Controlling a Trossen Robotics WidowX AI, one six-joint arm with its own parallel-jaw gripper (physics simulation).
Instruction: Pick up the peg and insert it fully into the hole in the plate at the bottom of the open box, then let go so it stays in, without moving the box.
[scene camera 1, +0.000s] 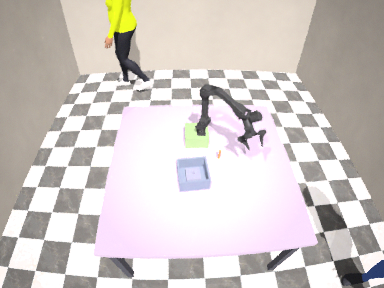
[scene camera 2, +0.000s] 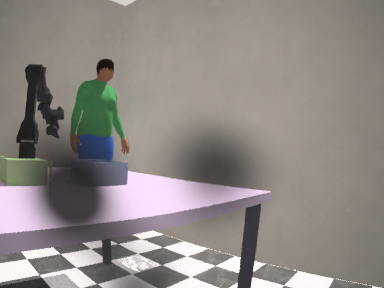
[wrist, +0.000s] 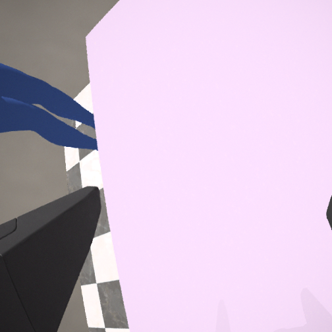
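Where they show: gripper, fingertip midpoint: (scene camera 1: 255, 148) (scene camera 2: 58, 133); arm's base, link origin: (scene camera 1: 201, 132) (scene camera 2: 26, 158).
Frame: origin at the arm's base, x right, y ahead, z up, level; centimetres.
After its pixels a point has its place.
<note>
A small orange peg (scene camera 1: 219, 154) {x -12.7, y 16.0, z -5.2 cm} (scene camera 2: 50, 169) {x -12.2, y 15.2, z -5.7 cm} stands upright on the table, to the right of the box in scene camera 1. The open blue-grey box (scene camera 1: 194, 186) {x 4.5, y 42.6, z -5.0 cm} (scene camera 2: 107, 173) {x 15.2, y 32.3, z -4.4 cm} sits near the table's middle. The plate (scene camera 1: 189, 174) {x 7.7, y 34.1, z -4.2 cm} lies at its bottom, with a small dark spot for the hole near its centre. My gripper (scene camera 1: 254, 143) {x -33.1, y 25.9, z 12.2 cm} (wrist: 218, 201) is open and empty, above the table to the right of the peg in scene camera 1. In the wrist view its two fingers stand wide apart at the left and right edges, and the peg and box do not show.
A light green block (scene camera 1: 197, 142) {x 2.5, y 6.2, z -3.9 cm} (scene camera 2: 24, 171) {x 11.6, y -3.2, z -4.3 cm} is at the arm's base, behind the box. The pink table (scene camera 1: 150, 220) {x 30.0, y 64.5, z -9.7 cm} (scene camera 2: 165, 200) {x 49.2, y 35.1, z -9.7 cm} (wrist: 210, 150) has its edge near my left finger in the wrist view. People stand around the table. Dark blurred blotches cover parts of scene camera 2.
</note>
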